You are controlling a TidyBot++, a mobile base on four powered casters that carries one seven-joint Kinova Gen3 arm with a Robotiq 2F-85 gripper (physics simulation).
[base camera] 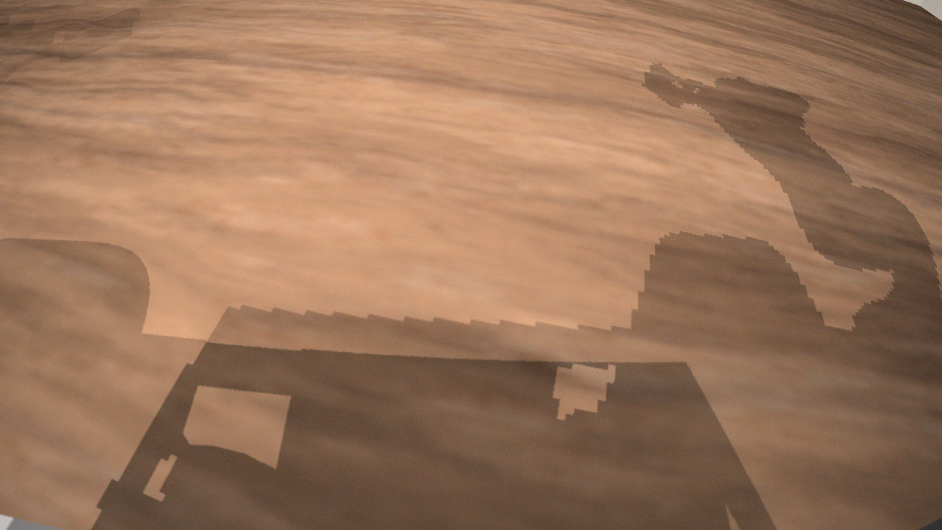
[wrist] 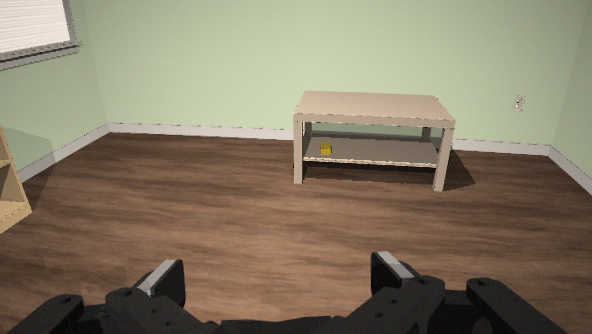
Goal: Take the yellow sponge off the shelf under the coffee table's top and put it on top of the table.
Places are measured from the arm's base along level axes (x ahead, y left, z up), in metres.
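Pixels of known places: gripper, fingertip midpoint: [wrist: 278, 277].
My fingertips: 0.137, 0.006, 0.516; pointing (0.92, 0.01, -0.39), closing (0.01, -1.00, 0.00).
Behind a point stands the place of what it marks, as x, y, z.
A small yellow sponge [wrist: 325, 149] {2.000, -0.263, -0.208} lies on the lower shelf [wrist: 380, 150] {2.052, -0.628, -0.247} of the coffee table, near the shelf's left end and front edge, in the wrist view. The light beige coffee table [wrist: 372, 106] {2.026, -0.545, 0.053} stands right of the middle, by the green back wall. My gripper [wrist: 278, 277] {0.137, 0.006, 0.516} is open, with nothing between its fingers, and is well short of the table, across a stretch of floor. Neither the table nor the sponge shows in the base camera view.
A wooden shelf unit [wrist: 15, 207] {1.571, 1.508, -0.317} shows in part at the left edge of the wrist view. A window is at the upper left, and an outlet [wrist: 519, 103] {2.302, -1.745, -0.001} is on the wall right of the table. Shadows of the base and arm fall on the floor [base camera: 395, 197] {0.531, 0.058, -0.396}.
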